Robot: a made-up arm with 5 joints.
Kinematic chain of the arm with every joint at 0, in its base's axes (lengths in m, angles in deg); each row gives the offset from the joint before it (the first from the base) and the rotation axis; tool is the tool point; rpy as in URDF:
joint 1: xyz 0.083 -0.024 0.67 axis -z
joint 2: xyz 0.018 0 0.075 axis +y
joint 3: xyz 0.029 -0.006 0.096 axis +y
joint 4: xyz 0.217 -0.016 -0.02 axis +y
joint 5: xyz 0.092 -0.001 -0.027 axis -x
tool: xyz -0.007 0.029 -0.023 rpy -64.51 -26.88 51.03
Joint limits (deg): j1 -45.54..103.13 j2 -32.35..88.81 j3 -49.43..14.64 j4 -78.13..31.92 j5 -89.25..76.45
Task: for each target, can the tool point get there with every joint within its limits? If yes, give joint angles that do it. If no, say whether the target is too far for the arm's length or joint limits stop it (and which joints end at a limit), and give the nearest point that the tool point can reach.
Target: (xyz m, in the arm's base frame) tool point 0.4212 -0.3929 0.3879
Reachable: no: too far | nearest point 0.3228 -0.2855 0.4999 | short by 0.184 m
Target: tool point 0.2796 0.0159 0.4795
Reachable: yes | joints -12.31 55.26 2.43 4.59 18.69
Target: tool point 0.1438 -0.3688 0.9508
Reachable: yes | joints 79.21 1.68 -30.96 -17.86 22.22
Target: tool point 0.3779 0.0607 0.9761
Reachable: yes | joints -14.56 -14.50 -19.64 -10.35 -4.87
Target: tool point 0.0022 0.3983 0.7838
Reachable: no: joint limits stop it (at a limit: joint 1, joint 3, joint 4) | nearest point 0.2771 0.1937 0.7918 | short by 0.343 m
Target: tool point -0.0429 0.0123 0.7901
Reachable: no: joint limits stop it (at a limit: joint 1, joint 2, joint 3, joint 4, joint 5) | nearest point -0.0162 -0.2796 0.8090 | short by 0.294 m
